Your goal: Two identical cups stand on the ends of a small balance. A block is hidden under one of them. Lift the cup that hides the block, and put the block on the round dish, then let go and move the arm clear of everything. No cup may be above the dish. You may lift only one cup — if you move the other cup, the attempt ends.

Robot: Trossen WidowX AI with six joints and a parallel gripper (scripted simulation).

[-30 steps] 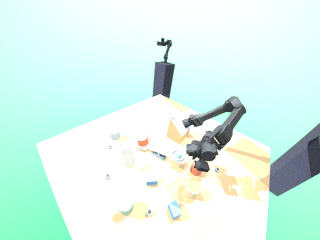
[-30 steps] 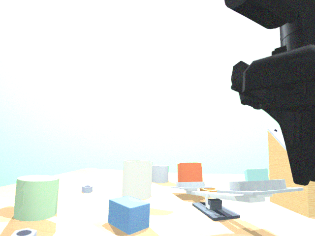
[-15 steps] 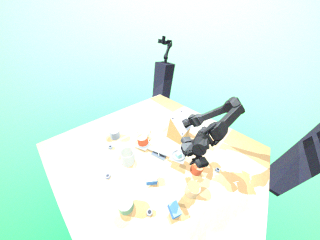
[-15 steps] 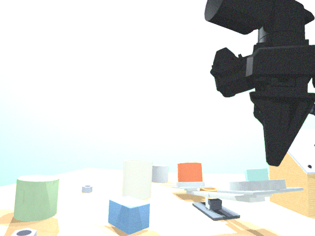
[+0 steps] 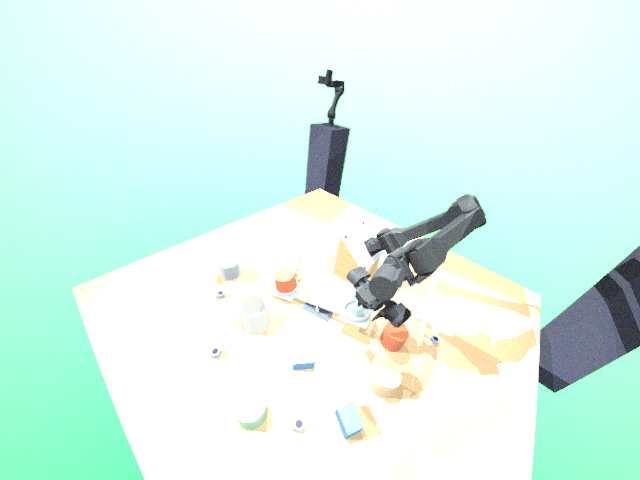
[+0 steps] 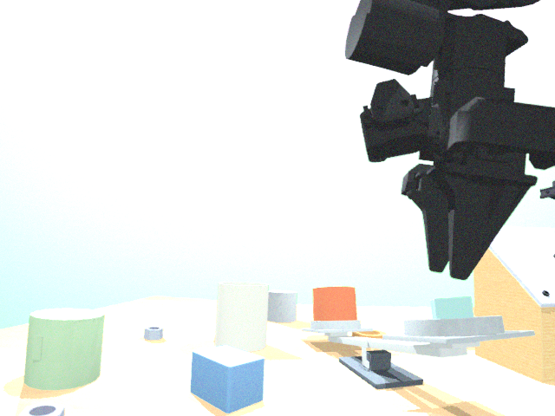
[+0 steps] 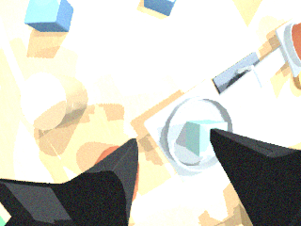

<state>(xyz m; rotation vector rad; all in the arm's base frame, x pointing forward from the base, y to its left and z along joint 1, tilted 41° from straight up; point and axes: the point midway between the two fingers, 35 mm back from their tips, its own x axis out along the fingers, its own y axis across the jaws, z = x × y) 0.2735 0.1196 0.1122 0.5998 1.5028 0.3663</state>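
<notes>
Now: the pale teal block 40 mm to the right of my gripper tip, 40 mm below it and 20 mm behind it. The rest, counted from my gripper tip: green cylinder (350 mm ahead, 90 mm below, 30 mm to the right); then grey cylinder (510 mm to the right, 150 mm ahead, 90 mm below); then cream cup (250 mm to the right, 200 mm ahead, 80 mm below).
</notes>
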